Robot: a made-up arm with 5 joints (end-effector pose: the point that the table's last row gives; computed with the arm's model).
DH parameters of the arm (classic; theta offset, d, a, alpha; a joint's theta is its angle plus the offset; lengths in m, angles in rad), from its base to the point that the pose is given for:
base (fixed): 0 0.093 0 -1.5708
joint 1: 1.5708 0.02 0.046 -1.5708
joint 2: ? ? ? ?
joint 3: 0 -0.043 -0.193 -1.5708
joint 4: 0 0.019 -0.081 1.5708
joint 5: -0.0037 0 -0.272 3.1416
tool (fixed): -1.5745 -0.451 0 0
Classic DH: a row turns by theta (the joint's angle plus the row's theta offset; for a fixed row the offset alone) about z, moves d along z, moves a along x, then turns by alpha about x.
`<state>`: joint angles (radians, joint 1 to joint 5).
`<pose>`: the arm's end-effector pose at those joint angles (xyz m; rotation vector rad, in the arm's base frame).
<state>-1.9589 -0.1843 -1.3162 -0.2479 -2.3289</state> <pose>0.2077 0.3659 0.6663 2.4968 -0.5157 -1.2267</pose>
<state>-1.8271 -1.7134 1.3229 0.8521 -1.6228</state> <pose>0.0430 0.3405 0.4922 1.8531 -2.0443 1.2941</pose>
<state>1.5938 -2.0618 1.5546 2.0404 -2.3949</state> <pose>-0.2963 -0.2514 -0.2627 -0.5083 -0.0610 -1.2115</pose>
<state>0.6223 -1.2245 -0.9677 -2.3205 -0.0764</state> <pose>0.4609 -0.5560 -0.0542 -0.9982 -0.3879 0.1791</pose>
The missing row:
joint 2: -1.5708 -0.204 0.115 -1.5708
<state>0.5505 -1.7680 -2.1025 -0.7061 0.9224</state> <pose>0.8905 0.1017 -0.1460 1.3245 -1.0421 -0.2233</pose>
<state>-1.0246 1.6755 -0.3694 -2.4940 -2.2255</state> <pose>0.1371 0.4004 0.7292 -0.6459 2.5082 -1.6231</pose>
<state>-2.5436 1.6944 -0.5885 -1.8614 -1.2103</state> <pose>-0.6888 0.3843 0.4154 -0.8907 1.1742 -1.8067</pose>
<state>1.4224 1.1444 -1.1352 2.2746 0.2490</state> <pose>-0.2462 0.1807 0.2128 0.5280 2.5843 -1.0711</pose>
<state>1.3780 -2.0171 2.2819 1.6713 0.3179</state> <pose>0.1279 0.2560 -0.3569 0.6895 -0.0195 2.3625</pose>
